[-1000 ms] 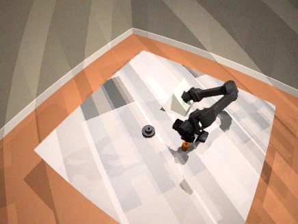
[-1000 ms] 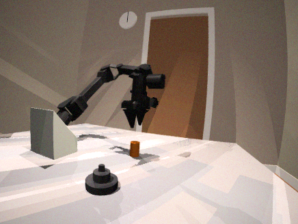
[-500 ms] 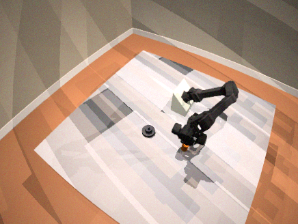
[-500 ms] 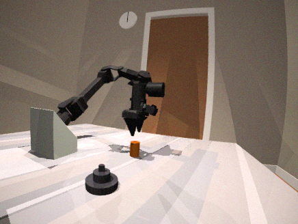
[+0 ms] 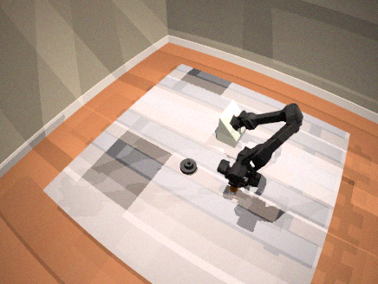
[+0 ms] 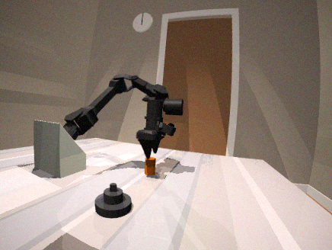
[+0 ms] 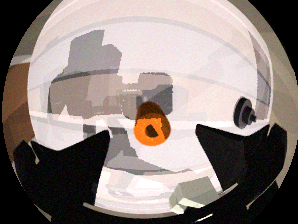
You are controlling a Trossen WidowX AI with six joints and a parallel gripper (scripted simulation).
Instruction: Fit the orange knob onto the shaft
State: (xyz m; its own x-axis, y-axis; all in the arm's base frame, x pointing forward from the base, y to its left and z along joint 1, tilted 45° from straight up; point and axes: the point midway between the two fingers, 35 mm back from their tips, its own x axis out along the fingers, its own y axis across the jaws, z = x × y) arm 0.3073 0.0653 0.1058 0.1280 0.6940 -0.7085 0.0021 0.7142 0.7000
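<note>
The orange knob is 40 mm below my gripper tip. Also, from my gripper tip: pedestal: 250 mm to the right, 40 mm below, 20 mm behind.
</note>
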